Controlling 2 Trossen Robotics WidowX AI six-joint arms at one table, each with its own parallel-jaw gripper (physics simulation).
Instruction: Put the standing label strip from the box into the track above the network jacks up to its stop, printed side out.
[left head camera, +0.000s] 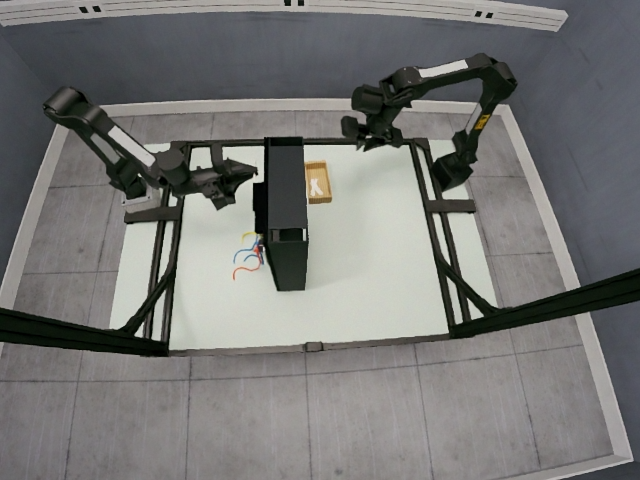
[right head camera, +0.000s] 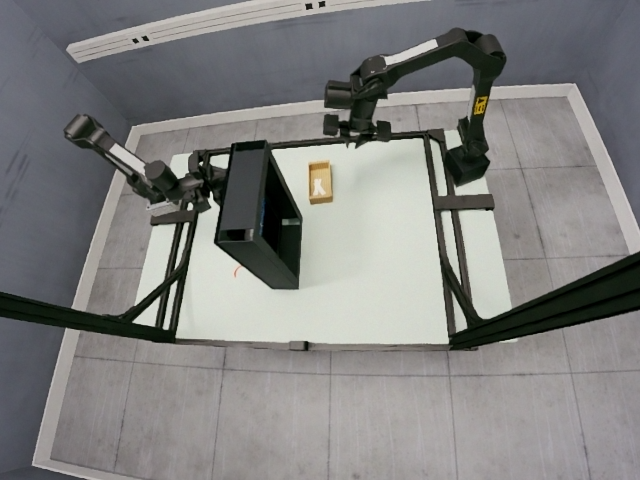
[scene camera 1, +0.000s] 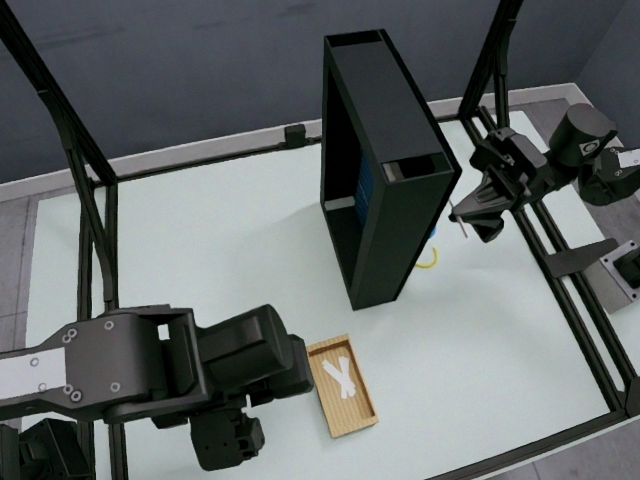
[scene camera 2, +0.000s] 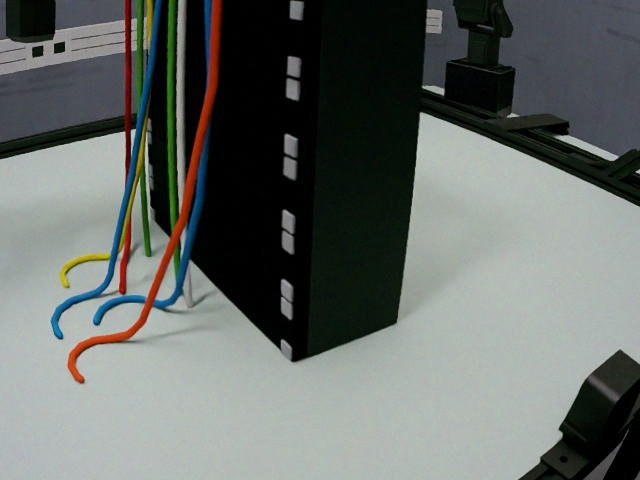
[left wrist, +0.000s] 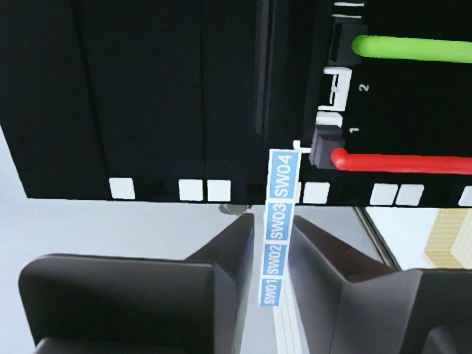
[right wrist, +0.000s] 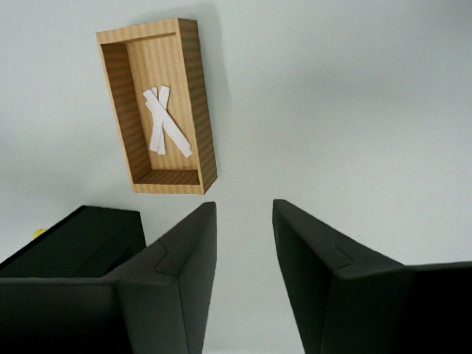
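Pixels of known places: left gripper, fingertip midpoint: (left head camera: 258, 170) (scene camera 1: 451, 216) (left wrist: 270, 225); right gripper, fingertip midpoint: (left head camera: 359, 150) (right head camera: 351, 147) (scene camera 1: 256, 388) (right wrist: 244, 212); left arm's base, link origin: (left head camera: 136, 189) (right head camera: 158, 196) (scene camera 1: 633, 269); right arm's base, link origin: (left head camera: 455, 164) (right head camera: 468, 155) (scene camera 1: 28, 463) (scene camera 2: 482, 64).
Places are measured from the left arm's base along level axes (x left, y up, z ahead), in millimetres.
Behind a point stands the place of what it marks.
The label strip (left wrist: 278, 222) {x -182, y 207, z 390 mm} (scene camera 1: 462, 228) {x -154, y 206, z 397 mm} has blue printed fields SW01 to SW04, printed side toward the left wrist camera. My left gripper (left wrist: 270, 225) {x -175, y 209, z 401 mm} (scene camera 1: 452, 216) {x -175, y 209, z 401 mm} (left head camera: 255, 171) {x -175, y 209, z 401 mm} is shut on it, with the SW04 end pointing at the rack. That end overlaps the rack's edge in the left wrist view, near the dark track (left wrist: 264, 70) {x -231, y 215, z 385 mm} and jack 1 (left wrist: 327, 146) {x -208, y 192, z 396 mm}; whether it touches the track is unclear. My right gripper (right wrist: 244, 212) {x -101, y 115, z 716 mm} (right head camera: 354, 144) {x -101, y 115, z 716 mm} is partly open and empty, above the table beyond the wooden box (right wrist: 198, 100) {x -74, y -53, z 638 mm} (right head camera: 330, 178) {x -76, y -50, z 636 mm} (scene camera 1: 356, 429) {x -1, y -34, z 608 mm}.
White strips (right wrist: 160, 122) {x -88, y -69, z 584 mm} (scene camera 1: 342, 378) {x -87, y -68, z 587 mm} lie crossed in the box. The tall black rack (left head camera: 287, 186) {x -311, y 325, z 451 mm} (right head camera: 242, 191) {x -316, y 325, z 449 mm} (scene camera 1: 408, 227) {x -180, y 221, z 468 mm} stands between the left gripper and the box. Coloured cables (scene camera 2: 193, 175) {x -369, y 44, z 346 mm} hang from its jack side to the table; a red cable (left wrist: 400, 163) {x -204, y 170, z 389 mm} leaves jack 1.
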